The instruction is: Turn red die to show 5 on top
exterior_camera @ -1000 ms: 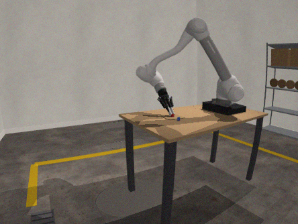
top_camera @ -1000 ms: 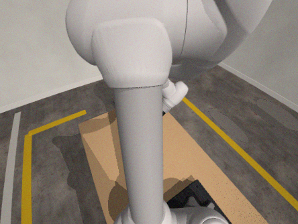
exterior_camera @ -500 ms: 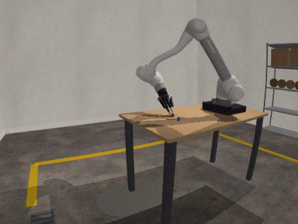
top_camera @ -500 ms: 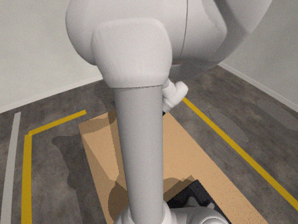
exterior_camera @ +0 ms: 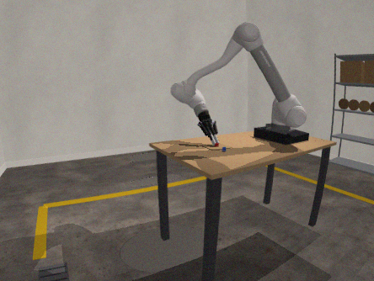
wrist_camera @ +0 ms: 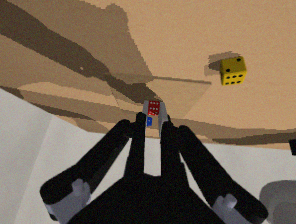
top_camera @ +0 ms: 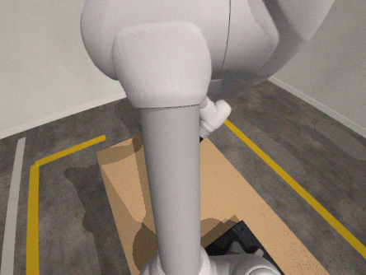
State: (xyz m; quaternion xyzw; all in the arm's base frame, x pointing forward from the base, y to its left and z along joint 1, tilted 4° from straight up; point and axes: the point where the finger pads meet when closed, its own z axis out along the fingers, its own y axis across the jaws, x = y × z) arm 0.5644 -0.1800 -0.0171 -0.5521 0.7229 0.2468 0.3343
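My gripper is now 10 mm short of the red die, 20 mm to the right of it and 20 mm above it. The rest, counted from my hand: tan mat (10 mm ahead, 20 mm to the left, 40 mm below); then yellow die (90 mm behind, 60 mm to the right, 30 mm below); then blue die (40 mm ahead, 110 mm to the left, 30 mm below).
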